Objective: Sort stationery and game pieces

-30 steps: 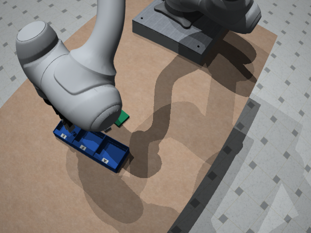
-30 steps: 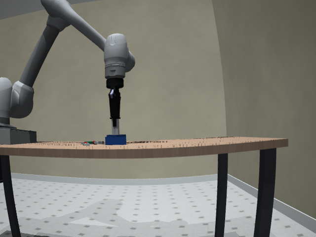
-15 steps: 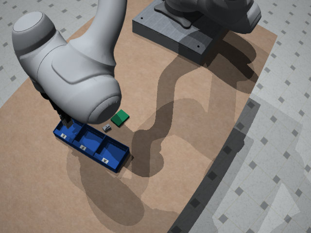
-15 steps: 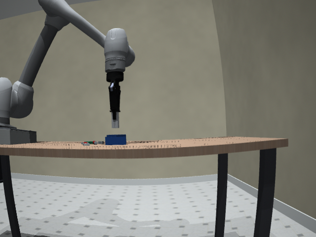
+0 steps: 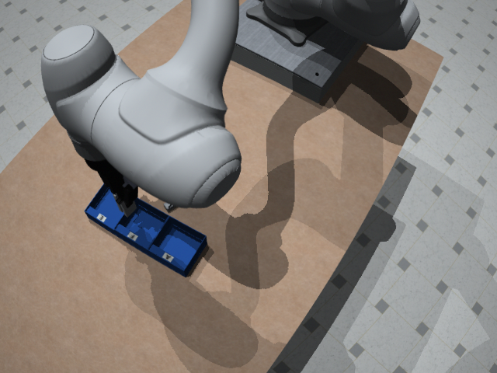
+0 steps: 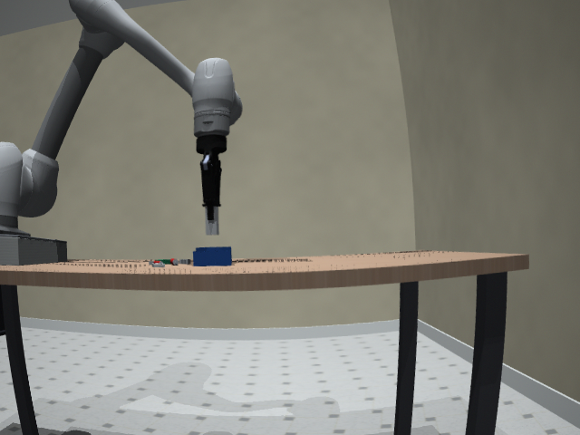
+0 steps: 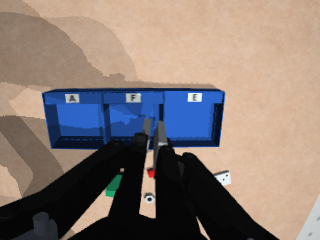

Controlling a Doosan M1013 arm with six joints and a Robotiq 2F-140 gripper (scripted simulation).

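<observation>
My hand is 80 mm above the blue three-compartment bin and 30 mm to the right of it. The rest, counted from my hand: green flat block (140 mm behind, 100 mm below, 30 mm to the left); then red thing (120 mm behind, 100 mm below, 60 mm to the right); then grey clip-like piece (90 mm below, 90 mm behind, 30 mm to the left).
</observation>
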